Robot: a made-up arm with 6 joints.
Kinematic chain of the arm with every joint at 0, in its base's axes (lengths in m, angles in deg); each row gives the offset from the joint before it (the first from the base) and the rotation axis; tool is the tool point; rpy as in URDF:
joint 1: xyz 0 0 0.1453 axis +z
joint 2: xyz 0 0 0 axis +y
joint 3: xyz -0.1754 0 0.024 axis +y
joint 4: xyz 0.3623 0 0.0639 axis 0.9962 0 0.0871
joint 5: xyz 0 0 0 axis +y
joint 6: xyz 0.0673 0 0.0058 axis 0.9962 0 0.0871
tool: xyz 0 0 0 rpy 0 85 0
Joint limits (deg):
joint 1: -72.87..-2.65
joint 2: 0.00..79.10
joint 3: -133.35..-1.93
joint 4: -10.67..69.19
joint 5: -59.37..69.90
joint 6: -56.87..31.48
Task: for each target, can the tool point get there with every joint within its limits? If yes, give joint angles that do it. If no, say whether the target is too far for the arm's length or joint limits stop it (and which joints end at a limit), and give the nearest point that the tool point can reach.
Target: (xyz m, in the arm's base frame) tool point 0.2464 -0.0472 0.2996
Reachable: yes | joints -12.64 8.85 -15.06 32.76 12.26 -11.79
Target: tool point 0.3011 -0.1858 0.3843
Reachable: yes | joints -31.49 57.36 -58.25 29.95 -2.00 -17.08
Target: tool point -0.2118 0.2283 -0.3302
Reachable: no: joint limits stop it (at a limit: joint 1, joint 2, joint 3) | nearest point 0.0884 0.0242 -0.0576 | short by 0.454 m
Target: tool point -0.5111 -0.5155 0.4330
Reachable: no: too far | nearest point -0.4887 -0.0317 0.4330 | short by 0.484 m
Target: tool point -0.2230 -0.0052 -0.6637
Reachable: no: too far | nearest point 0.0258 -0.1091 -0.0807 | short by 0.642 m
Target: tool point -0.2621 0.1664 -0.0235
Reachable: no: joint limits stop it (at a limit: joint 1, joint 2, joint 3, joint 4, joint 5) | nearest point 0.0126 -0.0807 -0.0581 | short by 0.371 m
